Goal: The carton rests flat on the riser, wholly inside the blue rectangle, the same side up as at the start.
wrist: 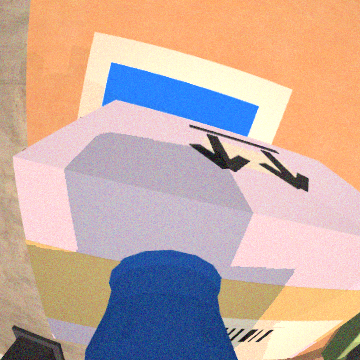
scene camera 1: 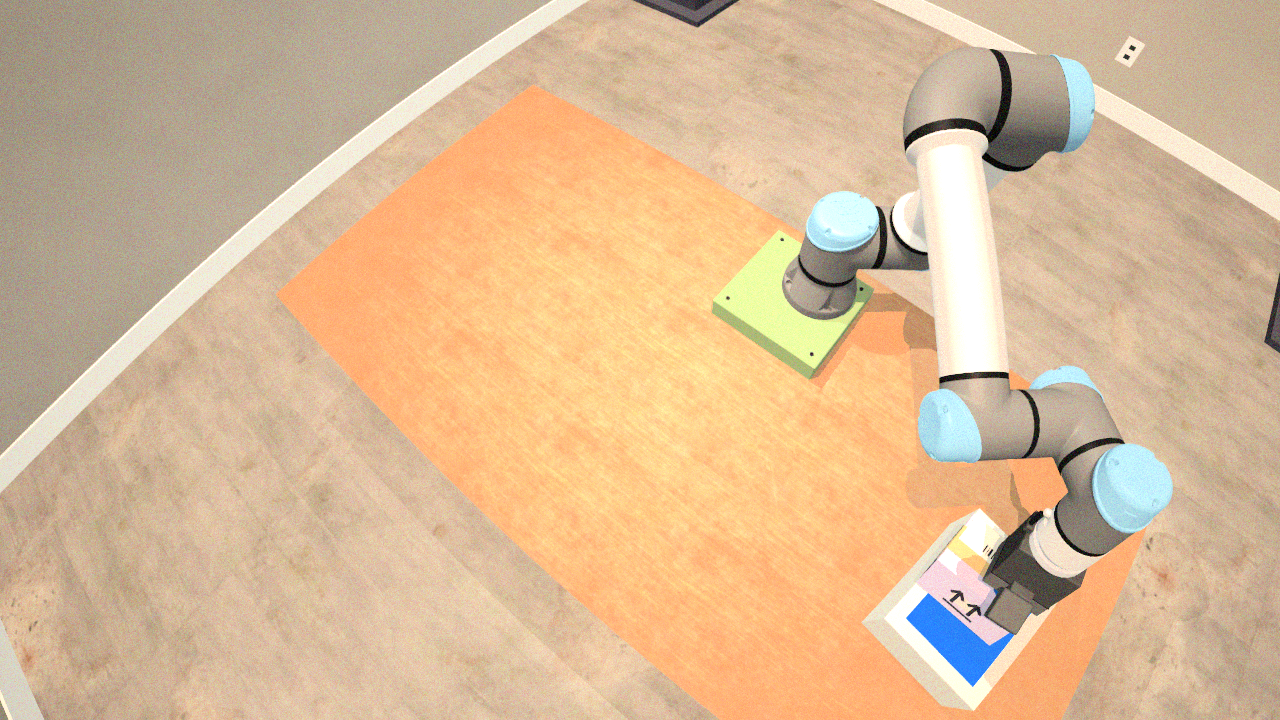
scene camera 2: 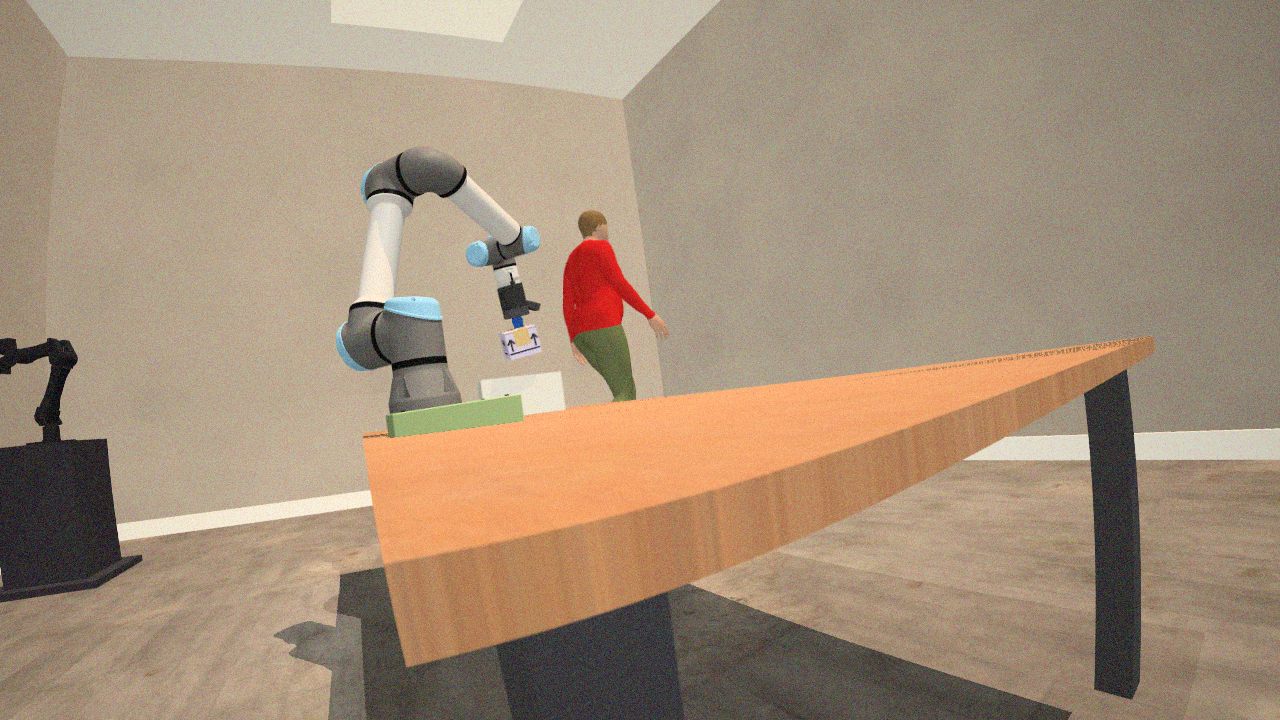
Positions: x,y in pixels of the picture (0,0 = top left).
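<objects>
There's a carton (scene camera 1: pixel 954 579) that the suction cup (wrist: pixel 158 297) holds, and the carton touches nothing else. On the table rests a riser (scene camera 1: pixel 956 667).
</objects>
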